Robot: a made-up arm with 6 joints. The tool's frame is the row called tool. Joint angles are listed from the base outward. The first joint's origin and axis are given. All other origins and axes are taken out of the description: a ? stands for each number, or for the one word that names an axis. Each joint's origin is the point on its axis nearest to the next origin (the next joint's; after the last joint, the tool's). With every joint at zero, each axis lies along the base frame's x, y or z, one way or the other. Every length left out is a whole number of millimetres.
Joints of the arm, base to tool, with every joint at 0 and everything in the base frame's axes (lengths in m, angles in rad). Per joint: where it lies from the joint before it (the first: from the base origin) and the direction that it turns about. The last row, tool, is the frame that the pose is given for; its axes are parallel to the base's.
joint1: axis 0 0 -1 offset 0 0 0.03
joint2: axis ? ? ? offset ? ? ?
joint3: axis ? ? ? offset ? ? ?
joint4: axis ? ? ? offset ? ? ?
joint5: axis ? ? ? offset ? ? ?
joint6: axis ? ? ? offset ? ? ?
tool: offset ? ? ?
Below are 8 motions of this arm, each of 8 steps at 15 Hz.
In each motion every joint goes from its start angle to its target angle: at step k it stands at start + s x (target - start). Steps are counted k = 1, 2, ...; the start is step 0. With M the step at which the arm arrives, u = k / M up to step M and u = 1 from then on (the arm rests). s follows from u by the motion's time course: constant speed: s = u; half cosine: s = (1 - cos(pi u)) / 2; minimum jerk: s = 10 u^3 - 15 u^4 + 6 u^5.
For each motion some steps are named. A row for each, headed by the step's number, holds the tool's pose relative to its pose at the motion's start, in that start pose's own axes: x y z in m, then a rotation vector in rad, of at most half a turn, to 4 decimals.
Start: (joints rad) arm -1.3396 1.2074 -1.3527 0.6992 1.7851 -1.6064
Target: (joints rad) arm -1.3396 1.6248 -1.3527 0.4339 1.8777 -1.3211
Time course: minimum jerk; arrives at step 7
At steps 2, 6, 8:
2: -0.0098 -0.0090 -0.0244 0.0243 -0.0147 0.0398
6: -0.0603 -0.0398 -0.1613 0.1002 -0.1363 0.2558
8: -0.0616 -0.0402 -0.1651 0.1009 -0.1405 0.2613

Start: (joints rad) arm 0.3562 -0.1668 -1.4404 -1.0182 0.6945 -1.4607
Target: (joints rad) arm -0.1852 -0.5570 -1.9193 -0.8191 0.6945 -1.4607
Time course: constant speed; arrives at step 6
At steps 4, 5, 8:
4: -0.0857 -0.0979 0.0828 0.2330 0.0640 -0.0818
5: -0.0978 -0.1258 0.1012 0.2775 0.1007 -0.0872
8: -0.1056 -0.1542 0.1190 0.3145 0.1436 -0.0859

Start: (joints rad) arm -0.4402 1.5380 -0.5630 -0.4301 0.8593 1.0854
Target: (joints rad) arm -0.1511 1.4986 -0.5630 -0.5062 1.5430 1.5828
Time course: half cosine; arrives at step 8
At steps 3, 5, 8:
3: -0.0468 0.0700 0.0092 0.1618 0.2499 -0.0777
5: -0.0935 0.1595 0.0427 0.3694 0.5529 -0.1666
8: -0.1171 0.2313 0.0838 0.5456 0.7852 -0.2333

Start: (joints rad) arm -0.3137 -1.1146 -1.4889 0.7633 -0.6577 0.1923
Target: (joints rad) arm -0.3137 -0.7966 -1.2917 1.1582 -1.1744 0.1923
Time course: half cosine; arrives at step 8
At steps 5, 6, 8:
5: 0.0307 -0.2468 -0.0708 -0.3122 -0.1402 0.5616
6: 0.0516 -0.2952 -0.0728 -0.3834 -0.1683 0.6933
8: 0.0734 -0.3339 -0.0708 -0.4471 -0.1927 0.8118

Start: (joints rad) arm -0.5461 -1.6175 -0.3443 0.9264 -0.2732 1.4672
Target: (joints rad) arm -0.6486 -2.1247 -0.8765 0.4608 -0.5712 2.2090
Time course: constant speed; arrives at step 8
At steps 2, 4, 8:
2: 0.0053 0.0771 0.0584 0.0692 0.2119 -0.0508
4: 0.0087 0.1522 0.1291 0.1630 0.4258 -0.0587
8: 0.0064 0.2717 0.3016 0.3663 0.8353 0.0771

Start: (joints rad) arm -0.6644 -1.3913 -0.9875 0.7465 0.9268 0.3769
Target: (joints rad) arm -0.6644 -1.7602 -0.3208 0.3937 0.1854 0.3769
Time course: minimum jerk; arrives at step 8
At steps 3, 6, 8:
3: 0.0698 -0.0984 0.0862 -0.0175 0.1542 0.3081
6: 0.4097 -0.2322 0.1480 0.0026 0.3342 1.1011
8: 0.4801 -0.2309 0.1424 0.0087 0.3389 1.2418

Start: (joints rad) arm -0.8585 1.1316 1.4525 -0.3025 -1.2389 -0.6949
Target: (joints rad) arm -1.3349 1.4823 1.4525 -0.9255 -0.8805 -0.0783
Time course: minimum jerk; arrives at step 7
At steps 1, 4, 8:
1: 0.0019 -0.0005 0.0045 0.0187 0.0179 -0.0177
4: 0.0777 -0.0550 0.1245 0.5877 0.5702 -0.3674
8: 0.1396 -0.1352 0.1740 0.9956 0.9530 -0.4506

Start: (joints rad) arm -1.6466 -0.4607 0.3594 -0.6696 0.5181 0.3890
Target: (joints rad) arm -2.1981 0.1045 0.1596 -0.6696 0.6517 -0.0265
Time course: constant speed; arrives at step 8
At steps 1, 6, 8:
1: 0.0046 -0.0032 0.0292 -0.0293 0.0053 0.0365
6: 0.0295 0.0131 0.1796 -0.2393 0.0075 0.1840
8: 0.0372 0.0377 0.2356 -0.3522 -0.0115 0.2322

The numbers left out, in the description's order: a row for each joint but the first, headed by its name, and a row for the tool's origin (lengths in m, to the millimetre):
joint2: axis 0 1 0, xyz 0.08 -0.21 0
joint3: axis 0 0 1, xyz 0.17 0 -0.29
joint4: axis 0 -1 0, xyz -0.03 0.1 0
joint5: axis 0 0 -1, xyz -0.25 0 0.14
joint6: axis 0 1 0, xyz -0.34 -0.15 0
tool: xyz -0.01 0 -0.02

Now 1 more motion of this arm.
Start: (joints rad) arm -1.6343 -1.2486 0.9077 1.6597 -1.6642 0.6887
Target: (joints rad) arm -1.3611 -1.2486 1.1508 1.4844 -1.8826 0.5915
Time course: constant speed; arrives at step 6
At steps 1, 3, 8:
1: -0.0156 -0.0374 0.0019 0.0089 -0.0511 0.0848
3: -0.0377 -0.1124 0.0048 0.0319 -0.1577 0.2521
8: -0.0491 -0.2210 0.0080 0.0795 -0.3290 0.4956

